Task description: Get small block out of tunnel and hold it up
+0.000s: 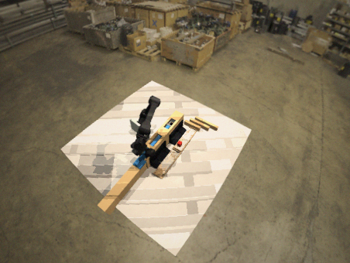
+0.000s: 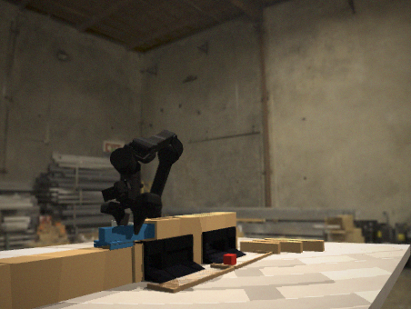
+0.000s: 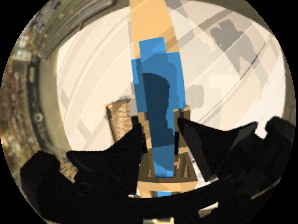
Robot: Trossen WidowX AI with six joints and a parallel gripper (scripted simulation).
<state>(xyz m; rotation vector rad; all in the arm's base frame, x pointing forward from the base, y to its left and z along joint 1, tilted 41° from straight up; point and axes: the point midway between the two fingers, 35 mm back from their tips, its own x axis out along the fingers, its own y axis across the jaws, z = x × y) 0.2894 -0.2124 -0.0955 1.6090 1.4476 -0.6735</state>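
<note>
Now: the red piece 70 mm ahead of my gripper tip, 330 mm to the left of it and 100 mm below it. The rest, counted from my gripper tip: tan covered tunnel (10 mm ahead, 50 mm to the left, 50 mm below).
</note>
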